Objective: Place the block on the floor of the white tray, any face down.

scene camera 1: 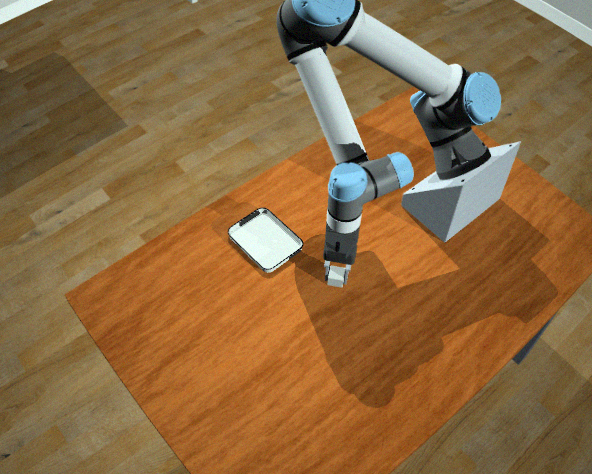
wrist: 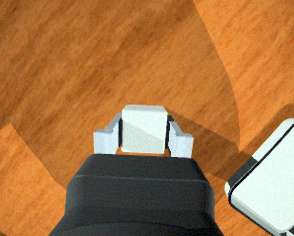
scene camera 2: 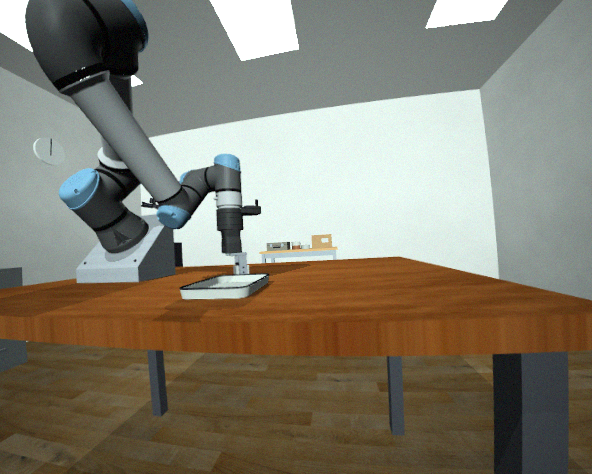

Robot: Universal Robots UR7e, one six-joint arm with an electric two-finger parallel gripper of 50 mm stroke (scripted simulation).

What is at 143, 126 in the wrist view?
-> A white block.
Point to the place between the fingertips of my gripper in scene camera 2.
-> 241, 274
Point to a white tray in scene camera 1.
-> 263, 237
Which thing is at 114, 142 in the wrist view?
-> My gripper.
